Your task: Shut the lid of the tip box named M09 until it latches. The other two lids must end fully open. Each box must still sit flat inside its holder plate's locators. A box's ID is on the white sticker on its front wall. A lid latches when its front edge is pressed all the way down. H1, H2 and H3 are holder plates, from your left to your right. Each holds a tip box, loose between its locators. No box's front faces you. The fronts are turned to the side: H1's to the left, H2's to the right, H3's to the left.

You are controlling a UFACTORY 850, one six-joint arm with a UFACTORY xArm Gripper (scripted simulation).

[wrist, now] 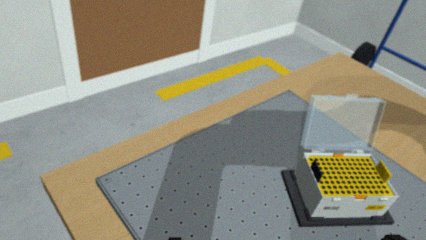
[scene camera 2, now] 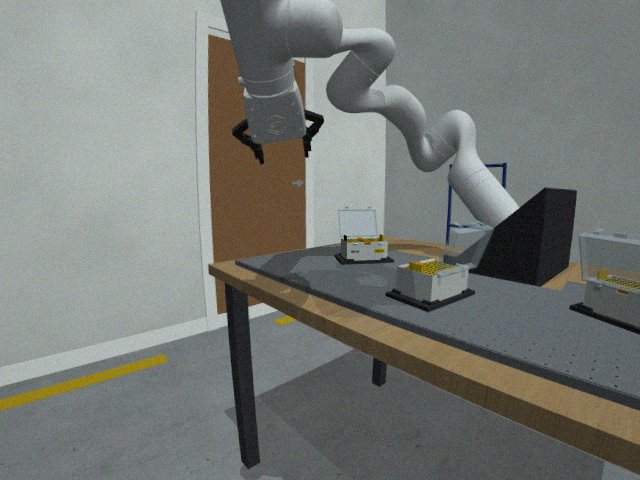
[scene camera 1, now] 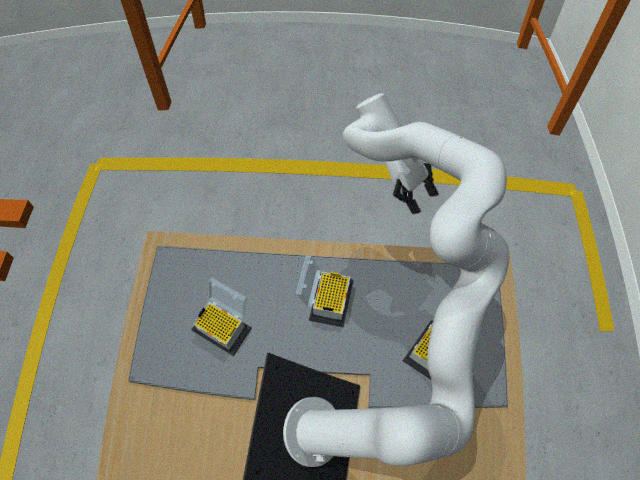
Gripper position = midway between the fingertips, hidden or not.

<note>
In view: the gripper (scene camera 2: 284, 156), a lid (scene camera 1: 220, 297), a lid (scene camera 2: 465, 247) and a lid (scene camera 2: 354, 222).
The gripper is seen too in scene camera 1 (scene camera 1: 425, 204).
</note>
